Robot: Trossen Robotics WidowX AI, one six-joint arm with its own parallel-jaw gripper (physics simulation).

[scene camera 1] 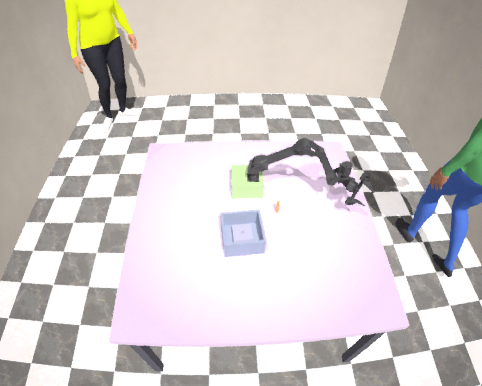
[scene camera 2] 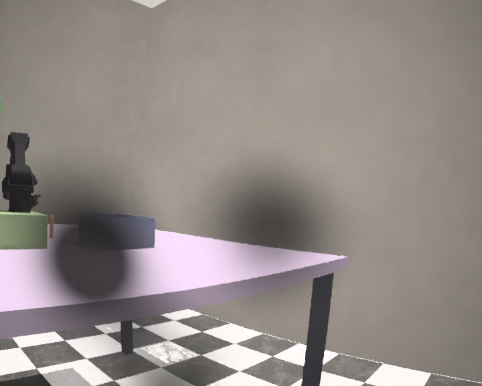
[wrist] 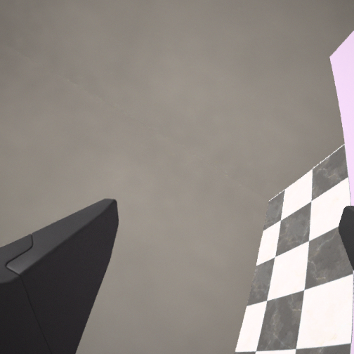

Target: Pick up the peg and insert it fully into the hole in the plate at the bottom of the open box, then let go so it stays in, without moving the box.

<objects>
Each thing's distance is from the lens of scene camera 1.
blue-grey box (scene camera 1: 257,246): 146 cm
</objects>
